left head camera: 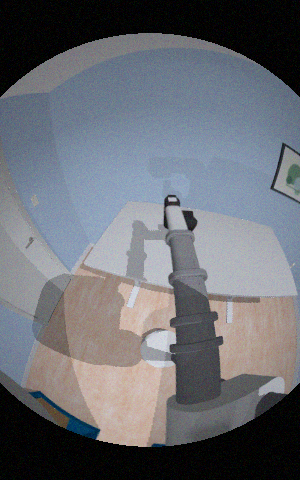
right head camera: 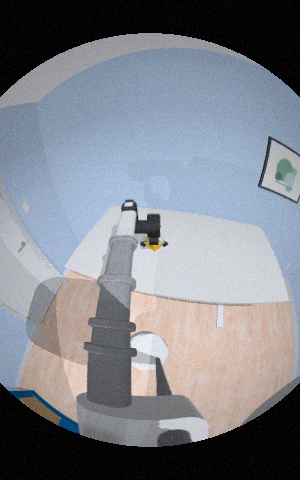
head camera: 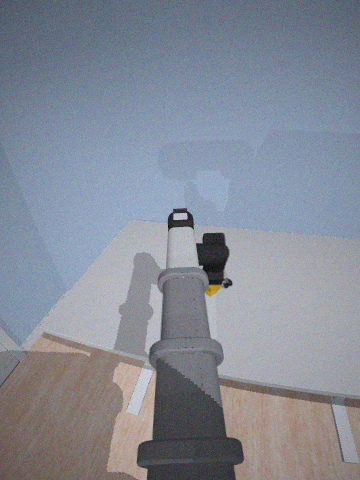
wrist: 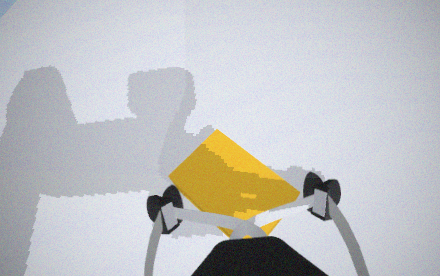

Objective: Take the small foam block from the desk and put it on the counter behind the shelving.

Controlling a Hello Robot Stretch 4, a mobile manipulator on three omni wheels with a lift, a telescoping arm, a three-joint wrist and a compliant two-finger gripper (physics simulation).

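Note:
The small foam block, a yellow block, lies on the white desk. My gripper is open, its two dark fingertips wide apart above the desk. In the wrist view the block shows between and a little beyond the fingertips, one corner close to the left one, and the finger linkage covers its near end. In the head camera view my arm hides part of the gripper. The block is hidden in the left head camera view. The counter and shelving do not show.
My long grey arm reaches over the desk's front edge. A blue wall stands behind, with a framed picture at right. A white round object is on the wood floor. A blue-edged object shows at lower left.

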